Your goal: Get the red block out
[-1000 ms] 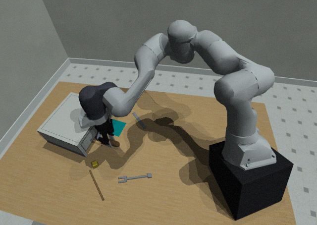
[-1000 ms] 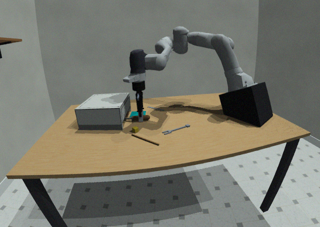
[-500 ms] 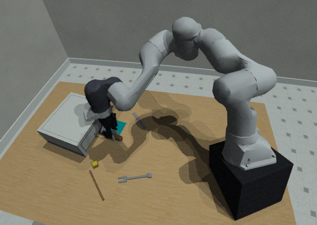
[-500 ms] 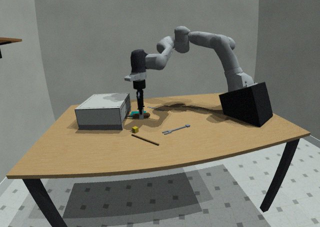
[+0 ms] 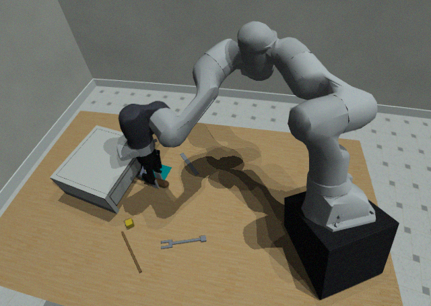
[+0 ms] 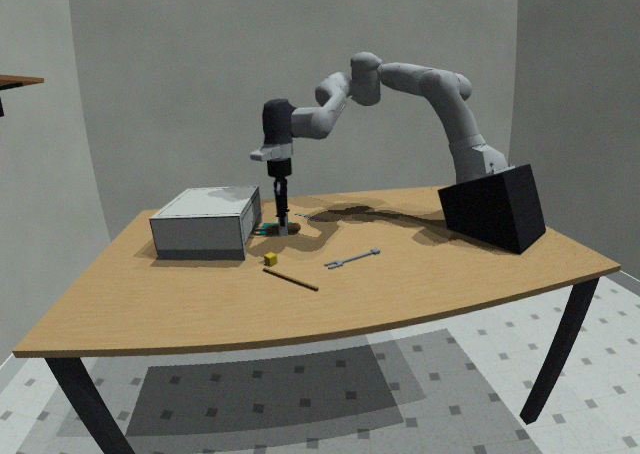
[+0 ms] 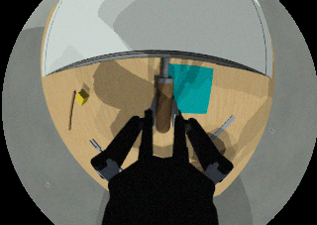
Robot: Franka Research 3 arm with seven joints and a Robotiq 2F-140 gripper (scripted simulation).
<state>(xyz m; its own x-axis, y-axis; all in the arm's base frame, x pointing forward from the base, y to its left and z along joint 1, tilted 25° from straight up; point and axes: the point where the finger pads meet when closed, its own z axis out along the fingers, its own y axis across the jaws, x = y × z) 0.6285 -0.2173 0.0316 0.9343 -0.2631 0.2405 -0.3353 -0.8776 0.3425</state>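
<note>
The teal square lies 20 mm ahead of my hand, 60 mm to the right of it and 30 mm below it. Round my hand: grey hook tool: 110 mm ahead, 80 mm to the right, 20 mm below; yellow cube: 80 mm ahead, 190 mm to the left, 20 mm below; flat grey bar: 130 mm behind, 110 mm to the right, 30 mm below.
</note>
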